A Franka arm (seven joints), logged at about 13 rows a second.
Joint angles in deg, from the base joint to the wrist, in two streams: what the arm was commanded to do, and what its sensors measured. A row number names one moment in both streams.
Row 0, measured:
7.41 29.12 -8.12 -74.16 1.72 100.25 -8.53
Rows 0 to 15, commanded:
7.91 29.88 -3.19 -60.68 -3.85 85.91 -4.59
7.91 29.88 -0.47 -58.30 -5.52 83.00 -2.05
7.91 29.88 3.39 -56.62 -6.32 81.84 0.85
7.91 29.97 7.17 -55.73 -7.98 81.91 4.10
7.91 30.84 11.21 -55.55 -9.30 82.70 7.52
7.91 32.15 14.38 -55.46 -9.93 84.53 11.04
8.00 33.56 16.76 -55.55 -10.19 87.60 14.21
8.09 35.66 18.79 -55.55 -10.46 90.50 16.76
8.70 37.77 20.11 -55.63 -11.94 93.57 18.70
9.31 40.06 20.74 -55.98 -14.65 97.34 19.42
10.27 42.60 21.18 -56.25 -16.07 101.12 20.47
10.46 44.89 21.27 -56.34 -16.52 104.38 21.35
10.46 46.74 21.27 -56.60 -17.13 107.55 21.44
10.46 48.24 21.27 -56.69 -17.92 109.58 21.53
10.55 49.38 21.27 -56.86 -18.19 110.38 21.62
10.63 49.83 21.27 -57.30 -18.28 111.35 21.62
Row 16, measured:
10.55 48.75 20.38 -59.05 -16.55 110.66 19.99
